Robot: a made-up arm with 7 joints.
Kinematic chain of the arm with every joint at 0, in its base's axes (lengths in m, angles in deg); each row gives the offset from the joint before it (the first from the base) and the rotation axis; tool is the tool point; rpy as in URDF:
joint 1: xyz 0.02 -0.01 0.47 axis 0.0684 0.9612 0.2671
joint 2: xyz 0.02 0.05 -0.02 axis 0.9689 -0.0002 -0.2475
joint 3: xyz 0 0.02 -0.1 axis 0.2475 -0.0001 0.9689
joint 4: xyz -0.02 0.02 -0.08 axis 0.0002 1 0
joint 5: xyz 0.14 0 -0.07 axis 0.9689 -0.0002 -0.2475
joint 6: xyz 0 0.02 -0.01 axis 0.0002 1 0
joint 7: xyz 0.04 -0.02 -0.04 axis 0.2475 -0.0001 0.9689
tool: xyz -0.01 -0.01 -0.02 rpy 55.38 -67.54 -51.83
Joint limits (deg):
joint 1: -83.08..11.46
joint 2: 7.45..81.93
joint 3: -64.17..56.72
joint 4: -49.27..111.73
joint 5: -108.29..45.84
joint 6: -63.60..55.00
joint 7: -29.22..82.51
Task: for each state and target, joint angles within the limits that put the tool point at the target. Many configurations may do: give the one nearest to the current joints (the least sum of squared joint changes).
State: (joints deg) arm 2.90 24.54 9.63 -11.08 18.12 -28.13 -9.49
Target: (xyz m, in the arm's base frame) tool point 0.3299 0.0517 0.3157
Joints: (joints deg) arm -22.91 10.81 -7.00 -15.67 16.01 -30.86 -8.27
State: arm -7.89 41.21 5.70 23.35 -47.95 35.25 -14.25
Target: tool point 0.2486 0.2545 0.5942
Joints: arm -41.76 81.93 35.94 -2.20 -50.59 34.82 -15.49
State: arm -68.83 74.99 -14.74 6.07 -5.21 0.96 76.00
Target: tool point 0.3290 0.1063 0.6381
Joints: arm -70.93 71.95 -18.79 -18.07 -8.31 -4.31 75.33
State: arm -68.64 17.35 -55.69 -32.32 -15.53 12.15 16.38
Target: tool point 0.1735 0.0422 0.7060
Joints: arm -83.08 55.77 3.12 -49.27 0.19 -8.45 21.06
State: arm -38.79 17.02 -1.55 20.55 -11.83 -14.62 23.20
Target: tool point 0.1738 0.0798 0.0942
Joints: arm -5.53 10.13 -9.99 22.73 -16.01 -8.10 20.87
